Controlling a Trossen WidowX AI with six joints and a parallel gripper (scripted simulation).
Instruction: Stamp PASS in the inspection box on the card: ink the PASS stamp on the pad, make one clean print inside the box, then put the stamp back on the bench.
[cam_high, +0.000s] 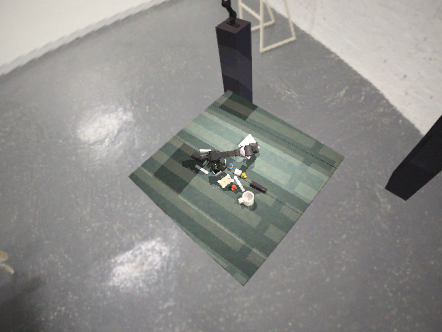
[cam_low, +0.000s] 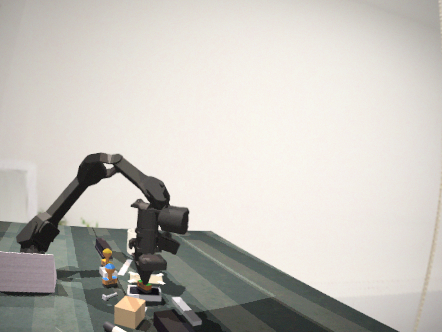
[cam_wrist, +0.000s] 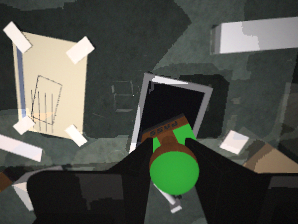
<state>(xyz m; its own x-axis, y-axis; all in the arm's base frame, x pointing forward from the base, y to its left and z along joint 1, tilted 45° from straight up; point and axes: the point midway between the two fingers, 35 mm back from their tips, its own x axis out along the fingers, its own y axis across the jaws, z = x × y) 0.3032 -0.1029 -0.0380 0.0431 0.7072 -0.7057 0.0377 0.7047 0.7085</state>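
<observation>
My gripper tip is right at the pass stamp. The rest, counted from my gripper tip: blue-knobbed stamp 80 mm behind, 80 mm to the left, 20 mm below; then ink pad 40 mm below; then cream card 40 mm ahead, 120 mm to the left, 40 mm below.
</observation>
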